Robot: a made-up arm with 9 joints. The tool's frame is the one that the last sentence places.
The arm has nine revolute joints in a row. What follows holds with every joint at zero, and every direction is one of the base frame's. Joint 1 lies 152.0 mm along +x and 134.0 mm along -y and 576.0 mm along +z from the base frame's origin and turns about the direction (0.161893, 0.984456, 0.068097). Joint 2 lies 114.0 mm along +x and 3.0 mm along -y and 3.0 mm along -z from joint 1 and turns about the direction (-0.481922, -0.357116, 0.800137). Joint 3 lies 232.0 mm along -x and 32.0 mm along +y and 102.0 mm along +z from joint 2 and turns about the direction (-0.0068, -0.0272, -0.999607). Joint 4 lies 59.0 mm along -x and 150.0 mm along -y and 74.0 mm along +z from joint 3 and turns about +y. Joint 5 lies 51.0 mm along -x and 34.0 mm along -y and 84.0 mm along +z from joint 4 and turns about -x. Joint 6 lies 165.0 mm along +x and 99.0 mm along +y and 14.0 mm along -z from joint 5 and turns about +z. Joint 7 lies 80.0 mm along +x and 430.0 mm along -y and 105.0 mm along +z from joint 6 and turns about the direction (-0.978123, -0.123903, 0.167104). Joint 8 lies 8.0 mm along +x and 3.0 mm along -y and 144.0 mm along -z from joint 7 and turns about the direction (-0.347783, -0.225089, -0.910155). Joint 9 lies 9.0 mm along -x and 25.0 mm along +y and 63.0 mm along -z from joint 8 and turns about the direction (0.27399, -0.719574, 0.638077). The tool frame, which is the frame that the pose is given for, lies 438.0 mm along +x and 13.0 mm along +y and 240.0 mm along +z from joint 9; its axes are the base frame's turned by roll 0.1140, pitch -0.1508 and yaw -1.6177 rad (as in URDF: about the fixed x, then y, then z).
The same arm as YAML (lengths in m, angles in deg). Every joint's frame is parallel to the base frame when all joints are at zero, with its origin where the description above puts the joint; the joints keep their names.
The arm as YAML. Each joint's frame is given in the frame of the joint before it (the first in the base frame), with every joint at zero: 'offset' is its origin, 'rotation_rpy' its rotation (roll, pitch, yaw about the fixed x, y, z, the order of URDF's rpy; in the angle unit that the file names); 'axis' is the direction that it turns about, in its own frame. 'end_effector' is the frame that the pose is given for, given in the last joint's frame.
length_unit: m
angle_unit: deg
chain:
  - id: joint 1
    offset: [0.152, -0.134, 0.576]
    rotation_rpy: [0.0, 0.0, 0.0]
    axis: [0.161893, 0.984456, 0.068097]
  - id: joint 2
    offset: [0.114, -0.003, -0.003]
    rotation_rpy: [0.0, 0.0, 0.0]
    axis: [-0.481922, -0.357116, 0.800137]
  - id: joint 3
    offset: [-0.232, 0.032, 0.102]
    rotation_rpy: [0.0, 0.0, 0.0]
    axis: [-0.0068, -0.0272, -0.999607]
  - id: joint 4
    offset: [-0.059, -0.15, 0.074]
    rotation_rpy: [0.0, 0.0, 0.0]
    axis: "+y"
  - id: joint 5
    offset: [-0.051, -0.034, 0.084]
    rotation_rpy: [0.0, 0.0, 0.0]
    axis: "-x"
  - id: joint 6
    offset: [0.165, 0.099, -0.014]
    rotation_rpy: [0.0, 0.0, 0.0]
    axis: "+z"
  - id: joint 7
    offset: [0.08, -0.43, 0.105]
    rotation_rpy: [0.0, 0.0, 0.0]
    axis: [-0.978123, -0.123903, 0.167104]
  - id: joint 8
    offset: [0.008, -0.003, -0.144]
    rotation_rpy: [0.0, 0.0, 0.0]
    axis: [-0.347783, -0.225089, -0.910155]
  - id: joint 9
    offset: [-0.009, 0.025, -0.063]
    rotation_rpy: [0.0, 0.0, 0.0]
    axis: [0.27399, -0.719574, 0.638077]
end_effector:
  offset: [0.438, 0.013, 0.24]
  rotation_rpy: [6.53, -8.64, -92.69]

